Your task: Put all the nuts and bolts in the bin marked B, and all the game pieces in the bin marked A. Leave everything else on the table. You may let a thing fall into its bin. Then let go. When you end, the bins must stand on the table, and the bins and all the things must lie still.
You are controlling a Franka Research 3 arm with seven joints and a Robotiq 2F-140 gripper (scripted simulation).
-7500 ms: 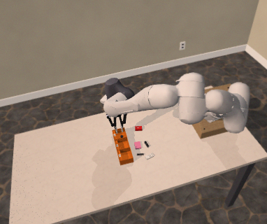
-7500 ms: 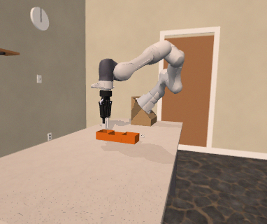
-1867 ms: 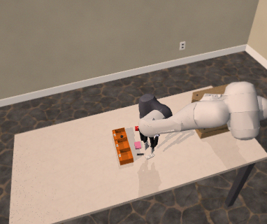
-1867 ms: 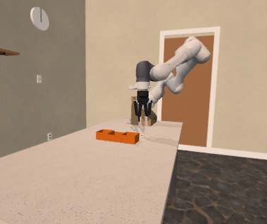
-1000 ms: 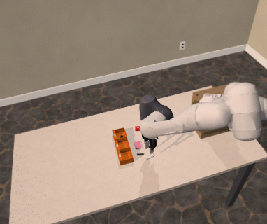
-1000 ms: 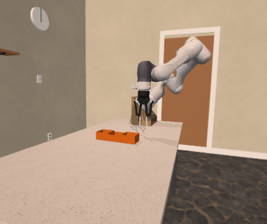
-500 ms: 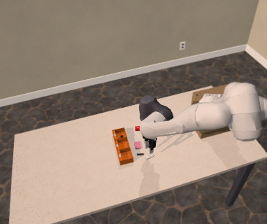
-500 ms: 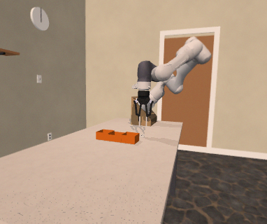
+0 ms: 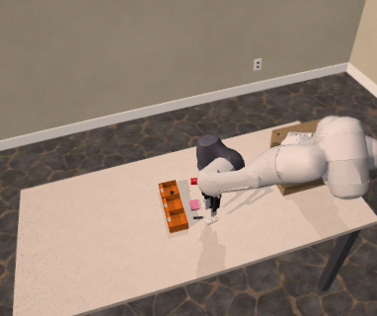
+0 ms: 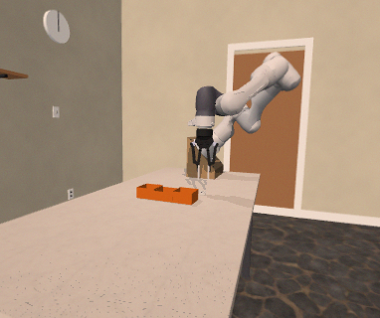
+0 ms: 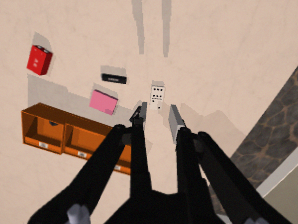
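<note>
My hand is 100 mm above the white card. From my hand the other things lie so: pink square: 50 mm ahead, 100 mm to the right, 100 mm below; then orange bin: 150 mm ahead, 110 mm to the right, 80 mm below; then black bar: 90 mm to the right, 90 mm below.
</note>
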